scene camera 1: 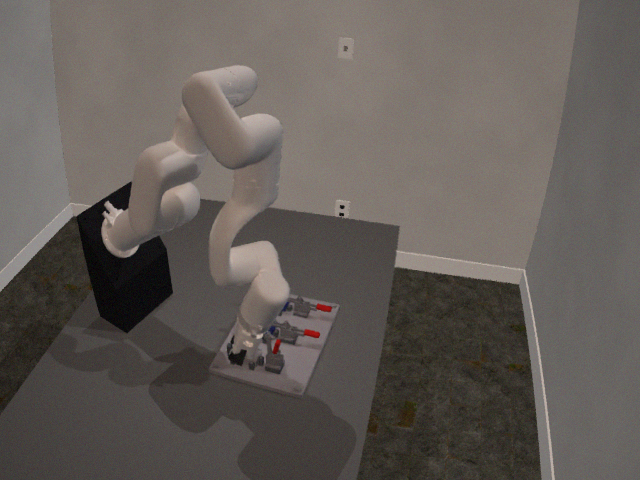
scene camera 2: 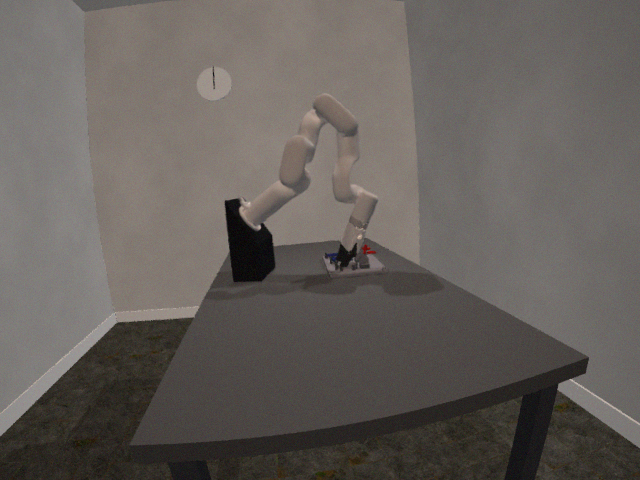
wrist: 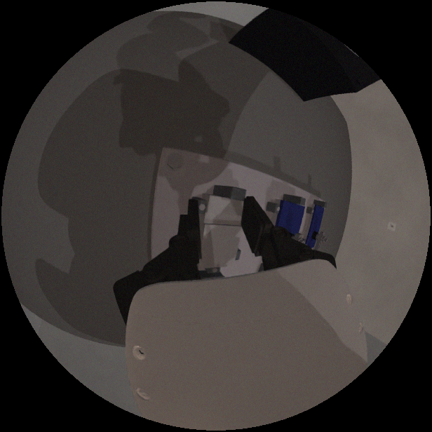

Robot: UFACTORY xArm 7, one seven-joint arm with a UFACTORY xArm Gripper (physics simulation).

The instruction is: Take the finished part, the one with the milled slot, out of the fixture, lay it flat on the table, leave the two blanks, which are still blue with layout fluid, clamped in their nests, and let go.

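Places are measured from the arm's base along level axes (x ahead, y left, z up), in centimetres.
Pixels of known places: gripper, fingertip midpoint: (scene camera 1: pixel 235 352) (scene camera 2: pixel 341 263); arm's base, origin of the base link: (scene camera 1: pixel 120 234) (scene camera 2: pixel 249 219).
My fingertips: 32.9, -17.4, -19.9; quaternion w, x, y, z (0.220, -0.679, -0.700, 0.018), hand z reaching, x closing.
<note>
Ahead of a thing's pixels: the offset from my fingertips to its middle, as dx, dy, dz. "pt": to the spot under its first point. Level surfaces: height alone.
The finished part (wrist: pixel 223 212) is a pale grey block in the end nest of the fixture plate {pt +16.7, -0.4, -2.6} (scene camera 1: pixel 305 366) (scene camera 2: pixel 378 265) (wrist: pixel 165 215); a line crosses its top, but the slot cannot be made out clearly. My gripper (scene camera 1: pixel 238 356) (scene camera 2: pixel 345 255) (wrist: pixel 220 211) is low over this nest, its black fingers against the two sides of the part, which is still down among the nest's pegs. The arm and fingers hide the part in the scene views. Two blue blanks (wrist: pixel 291 216) (wrist: pixel 315 225) sit in the other nests, to the right in the wrist view.
Clamps with red handles {pt +17.7, +7.1, +1.5} (scene camera 1: pixel 311 333) {pt +20.4, +18.1, +0.8} (scene camera 1: pixel 323 307) stand behind the blue blanks. The clamp by the finished part has its red handle {pt +10.1, -2.7, +5.9} (scene camera 1: pixel 276 346) raised. Small dark pegs and stops surround the nests. The black arm base (scene camera 1: pixel 126 279) (scene camera 2: pixel 249 248) stands on the grey table {dz -4.1} (scene camera 1: pixel 180 439) (scene camera 2: pixel 320 361).
</note>
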